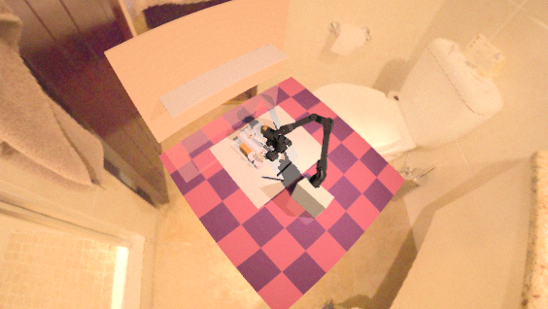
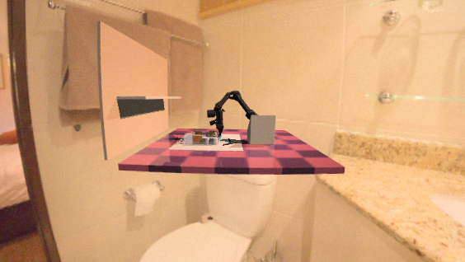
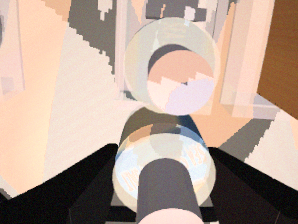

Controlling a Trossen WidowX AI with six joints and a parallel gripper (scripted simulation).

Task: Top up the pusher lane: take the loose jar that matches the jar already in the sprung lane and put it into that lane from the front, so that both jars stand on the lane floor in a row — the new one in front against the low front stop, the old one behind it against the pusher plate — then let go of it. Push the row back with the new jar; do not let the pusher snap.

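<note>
Now: gripper tip 90 mm short of the white mat and 50 mm above it. Round my gripper tip: lane rack: 180 mm ahead, 50 mm to the left, 30 mm below; peach wall panel: 650 mm ahead, 350 mm above, 50 mm to the left.
</note>
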